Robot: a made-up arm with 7 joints.
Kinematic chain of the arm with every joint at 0, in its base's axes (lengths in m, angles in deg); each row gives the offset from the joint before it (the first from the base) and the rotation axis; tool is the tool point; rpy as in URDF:
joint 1: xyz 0 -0.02 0.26 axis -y
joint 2: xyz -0.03 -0.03 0 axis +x
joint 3: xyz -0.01 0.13 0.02 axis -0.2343 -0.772 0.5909
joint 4: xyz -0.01 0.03 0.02 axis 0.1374 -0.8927 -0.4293
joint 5: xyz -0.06 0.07 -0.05 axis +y
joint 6: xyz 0 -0.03 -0.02 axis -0.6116 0.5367 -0.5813
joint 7: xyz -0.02 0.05 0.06 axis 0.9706 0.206 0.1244
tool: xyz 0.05 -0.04 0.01 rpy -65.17 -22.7 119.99
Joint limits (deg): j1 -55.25..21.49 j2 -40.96..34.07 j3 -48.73..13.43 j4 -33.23..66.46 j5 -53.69..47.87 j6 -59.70..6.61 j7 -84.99..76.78
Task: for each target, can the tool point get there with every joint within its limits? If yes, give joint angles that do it. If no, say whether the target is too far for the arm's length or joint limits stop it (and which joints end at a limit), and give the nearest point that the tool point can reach.
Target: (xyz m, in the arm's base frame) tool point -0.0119 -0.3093 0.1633
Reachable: no: joint limits stop it (at a limit: joint 1, joint 2, joint 3, joint 5, joint 6) | nearest point -0.0702 0.0237 0.0396 | short by 0.360 m
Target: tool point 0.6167 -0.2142 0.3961
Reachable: no: too far | nearest point 0.2061 0.0210 0.4228 | short by 0.474 m
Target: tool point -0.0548 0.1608 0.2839
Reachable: yes | joints 5.42 -18.23 -30.53 32.16 39.07 -46.01 -71.45
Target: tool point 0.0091 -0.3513 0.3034
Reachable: no: joint limits stop it (at a limit: joint 2, joint 3, joint 4, joint 6) | nearest point 0.0402 -0.0199 0.4515 | short by 0.364 m
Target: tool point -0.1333 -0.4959 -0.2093
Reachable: no: too far | nearest point -0.0749 0.0192 0.0183 | short by 0.566 m
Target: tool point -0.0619 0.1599 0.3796
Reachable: yes | joints -33.89 2.86 -19.57 23.47 -19.82 -38.79 -26.65
